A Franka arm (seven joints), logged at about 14 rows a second.
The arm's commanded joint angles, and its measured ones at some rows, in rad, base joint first. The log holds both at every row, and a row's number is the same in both.
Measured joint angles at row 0:
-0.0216 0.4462 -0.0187 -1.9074 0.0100 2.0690 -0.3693
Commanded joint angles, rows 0 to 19:
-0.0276 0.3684 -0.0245 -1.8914 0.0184 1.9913 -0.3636
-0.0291 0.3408 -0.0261 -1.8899 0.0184 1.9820 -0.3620
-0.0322 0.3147 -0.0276 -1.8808 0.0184 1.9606 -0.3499
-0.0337 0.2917 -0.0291 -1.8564 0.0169 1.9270 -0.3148
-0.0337 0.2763 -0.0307 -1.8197 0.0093 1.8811 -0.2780
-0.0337 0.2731 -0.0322 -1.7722 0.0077 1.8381 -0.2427
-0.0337 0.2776 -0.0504 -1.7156 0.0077 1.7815 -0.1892
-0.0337 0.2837 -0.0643 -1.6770 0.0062 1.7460 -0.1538
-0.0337 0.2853 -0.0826 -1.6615 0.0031 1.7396 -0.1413
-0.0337 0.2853 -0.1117 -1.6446 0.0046 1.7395 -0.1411
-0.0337 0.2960 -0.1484 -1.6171 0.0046 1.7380 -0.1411
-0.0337 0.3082 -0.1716 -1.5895 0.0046 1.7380 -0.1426
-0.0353 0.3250 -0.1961 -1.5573 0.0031 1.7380 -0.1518
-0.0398 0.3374 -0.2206 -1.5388 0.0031 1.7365 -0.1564
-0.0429 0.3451 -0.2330 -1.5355 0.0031 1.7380 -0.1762
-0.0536 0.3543 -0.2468 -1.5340 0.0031 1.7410 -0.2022
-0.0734 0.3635 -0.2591 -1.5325 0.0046 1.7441 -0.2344
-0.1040 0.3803 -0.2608 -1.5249 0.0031 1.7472 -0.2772
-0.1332 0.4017 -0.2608 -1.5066 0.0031 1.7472 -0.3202
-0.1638 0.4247 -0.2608 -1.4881 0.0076 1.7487 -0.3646
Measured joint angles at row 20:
-0.1081 0.3687 -0.2632 -1.5585 0.0051 1.7650 -0.2848
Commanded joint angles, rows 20 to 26:
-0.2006 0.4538 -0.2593 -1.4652 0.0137 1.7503 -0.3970
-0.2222 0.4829 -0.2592 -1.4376 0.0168 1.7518 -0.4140
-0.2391 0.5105 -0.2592 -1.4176 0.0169 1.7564 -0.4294
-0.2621 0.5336 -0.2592 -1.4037 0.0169 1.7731 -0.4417
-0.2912 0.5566 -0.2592 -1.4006 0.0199 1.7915 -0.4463
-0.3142 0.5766 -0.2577 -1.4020 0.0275 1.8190 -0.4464
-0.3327 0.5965 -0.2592 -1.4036 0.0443 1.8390 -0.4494
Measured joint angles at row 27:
-0.2908 0.5419 -0.2663 -1.4509 0.0145 1.8234 -0.4264
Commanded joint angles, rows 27 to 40:
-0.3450 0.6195 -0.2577 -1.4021 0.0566 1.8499 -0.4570
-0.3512 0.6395 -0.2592 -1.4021 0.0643 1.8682 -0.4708
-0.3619 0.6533 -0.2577 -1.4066 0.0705 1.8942 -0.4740
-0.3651 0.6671 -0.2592 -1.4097 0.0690 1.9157 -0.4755
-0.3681 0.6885 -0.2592 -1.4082 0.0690 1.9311 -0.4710
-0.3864 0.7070 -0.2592 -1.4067 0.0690 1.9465 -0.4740
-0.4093 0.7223 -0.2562 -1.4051 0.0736 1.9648 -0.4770
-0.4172 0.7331 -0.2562 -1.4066 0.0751 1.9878 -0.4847
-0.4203 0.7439 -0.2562 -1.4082 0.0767 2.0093 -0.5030
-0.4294 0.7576 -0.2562 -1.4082 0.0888 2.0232 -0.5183
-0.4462 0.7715 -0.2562 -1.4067 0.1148 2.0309 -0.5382
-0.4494 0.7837 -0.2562 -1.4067 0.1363 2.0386 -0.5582
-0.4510 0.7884 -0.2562 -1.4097 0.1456 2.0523 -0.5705
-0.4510 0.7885 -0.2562 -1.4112 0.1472 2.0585 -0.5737
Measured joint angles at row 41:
-0.4386 0.7699 -0.2651 -1.4448 0.1228 2.0538 -0.5443
